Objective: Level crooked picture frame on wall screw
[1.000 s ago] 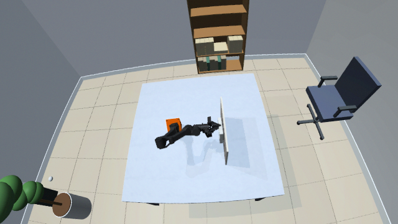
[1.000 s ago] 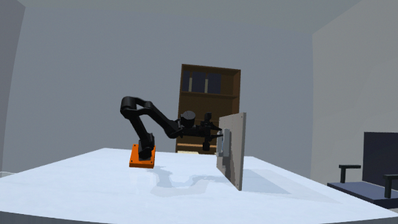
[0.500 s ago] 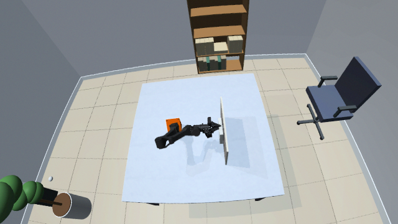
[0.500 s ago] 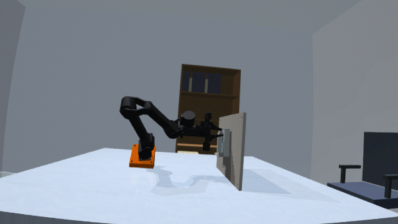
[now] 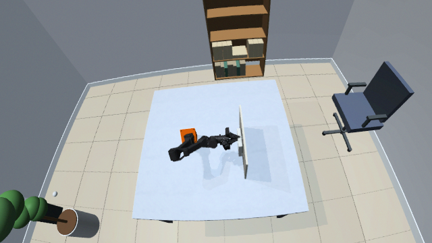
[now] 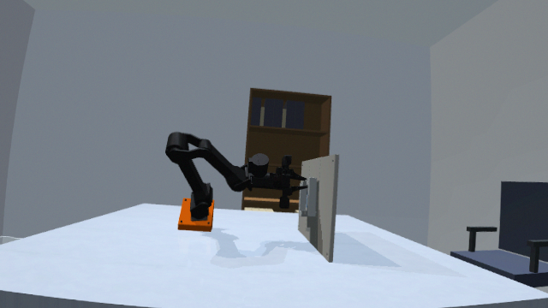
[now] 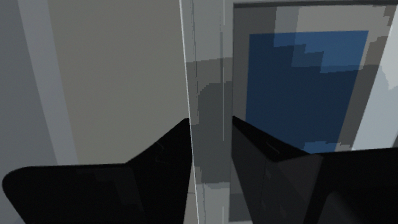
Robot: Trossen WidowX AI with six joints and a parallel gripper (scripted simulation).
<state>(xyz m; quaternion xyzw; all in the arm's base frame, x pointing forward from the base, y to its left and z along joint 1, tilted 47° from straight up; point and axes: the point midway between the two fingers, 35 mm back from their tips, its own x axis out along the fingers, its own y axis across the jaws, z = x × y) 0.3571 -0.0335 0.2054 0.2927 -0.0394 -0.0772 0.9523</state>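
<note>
Right now the picture frame is 10 mm to the right of my gripper tip and 50 mm below it. Round my gripper tip: wall panel 10 mm ahead, 10 mm to the right, 60 mm below.
</note>
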